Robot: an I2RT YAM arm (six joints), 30 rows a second.
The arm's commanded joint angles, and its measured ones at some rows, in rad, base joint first. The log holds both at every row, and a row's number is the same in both.
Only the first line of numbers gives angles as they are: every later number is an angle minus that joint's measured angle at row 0.
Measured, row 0:
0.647, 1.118, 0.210, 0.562, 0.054, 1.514
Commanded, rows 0 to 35:
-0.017, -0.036, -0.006, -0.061, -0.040, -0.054
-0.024, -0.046, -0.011, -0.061, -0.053, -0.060
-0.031, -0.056, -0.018, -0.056, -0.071, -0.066
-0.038, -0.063, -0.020, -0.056, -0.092, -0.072
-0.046, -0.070, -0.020, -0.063, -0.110, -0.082
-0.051, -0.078, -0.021, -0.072, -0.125, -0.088
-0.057, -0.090, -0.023, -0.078, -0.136, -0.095
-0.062, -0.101, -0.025, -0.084, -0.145, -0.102
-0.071, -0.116, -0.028, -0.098, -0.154, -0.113
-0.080, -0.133, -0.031, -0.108, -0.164, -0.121
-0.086, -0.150, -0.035, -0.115, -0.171, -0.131
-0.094, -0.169, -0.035, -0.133, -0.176, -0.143
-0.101, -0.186, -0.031, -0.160, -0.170, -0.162
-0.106, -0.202, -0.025, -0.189, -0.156, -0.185
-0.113, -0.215, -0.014, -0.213, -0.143, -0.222
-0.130, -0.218, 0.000, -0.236, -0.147, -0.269
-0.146, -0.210, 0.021, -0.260, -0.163, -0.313
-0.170, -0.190, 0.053, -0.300, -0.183, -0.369
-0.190, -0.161, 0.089, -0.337, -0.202, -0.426
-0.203, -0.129, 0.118, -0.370, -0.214, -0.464
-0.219, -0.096, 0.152, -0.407, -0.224, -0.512
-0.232, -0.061, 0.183, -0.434, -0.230, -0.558
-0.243, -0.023, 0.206, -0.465, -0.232, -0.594
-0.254, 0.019, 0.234, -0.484, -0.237, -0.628
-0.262, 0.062, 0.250, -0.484, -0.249, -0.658
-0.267, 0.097, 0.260, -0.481, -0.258, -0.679
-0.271, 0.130, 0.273, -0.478, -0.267, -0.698
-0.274, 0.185, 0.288, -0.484, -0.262, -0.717
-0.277, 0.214, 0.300, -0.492, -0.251, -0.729
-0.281, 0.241, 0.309, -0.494, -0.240, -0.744
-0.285, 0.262, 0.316, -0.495, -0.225, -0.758
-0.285, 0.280, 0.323, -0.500, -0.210, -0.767
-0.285, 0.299, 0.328, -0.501, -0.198, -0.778
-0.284, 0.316, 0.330, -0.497, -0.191, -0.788
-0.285, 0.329, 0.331, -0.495, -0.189, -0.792
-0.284, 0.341, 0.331, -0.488, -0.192, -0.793
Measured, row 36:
-0.283, 0.320, 0.323, -0.479, -0.221, -0.736
